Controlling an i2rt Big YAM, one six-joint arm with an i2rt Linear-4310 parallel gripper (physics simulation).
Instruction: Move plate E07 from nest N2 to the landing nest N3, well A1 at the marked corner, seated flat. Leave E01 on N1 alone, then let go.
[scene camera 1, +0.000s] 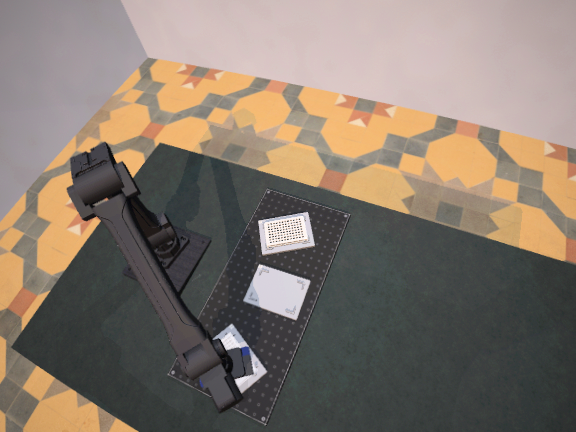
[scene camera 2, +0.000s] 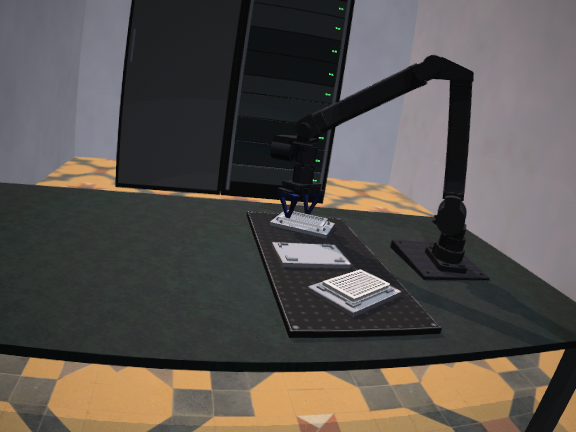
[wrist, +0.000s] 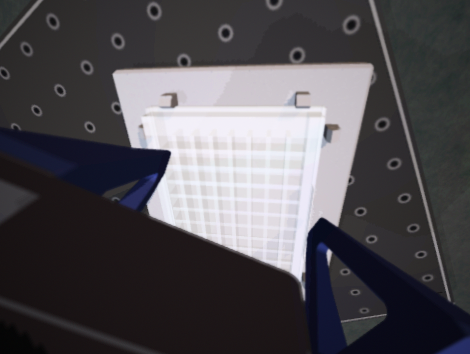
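A clear white well plate (scene camera 1: 228, 341) (scene camera 2: 310, 220) (wrist: 235, 200) lies within the corner posts of a pale nest (scene camera 1: 257, 370) (scene camera 2: 300, 231) (wrist: 225, 85) at one end of the perforated board. My gripper (scene camera 2: 298, 213) (wrist: 243, 195) is open above this plate, its two blue fingers near opposite long sides and the tips close to the plate's top. A cream plate with dark wells (scene camera 1: 286, 231) (scene camera 2: 357, 284) sits on the nest (scene camera 1: 310, 237) (scene camera 2: 367, 304) at the other end. The middle nest (scene camera 1: 278, 292) (scene camera 2: 312, 254) is empty. I cannot read plate names or the A1 mark.
The perforated board (scene camera 1: 280, 345) (scene camera 2: 310, 322) (wrist: 300, 30) carries all three nests on the dark green table (scene camera 1: 425, 320) (scene camera 2: 150, 280). The arm's base plate (scene camera 1: 192, 260) (scene camera 2: 415, 262) is beside the board. A dark rack cabinet (scene camera 2: 180, 100) stands behind the table.
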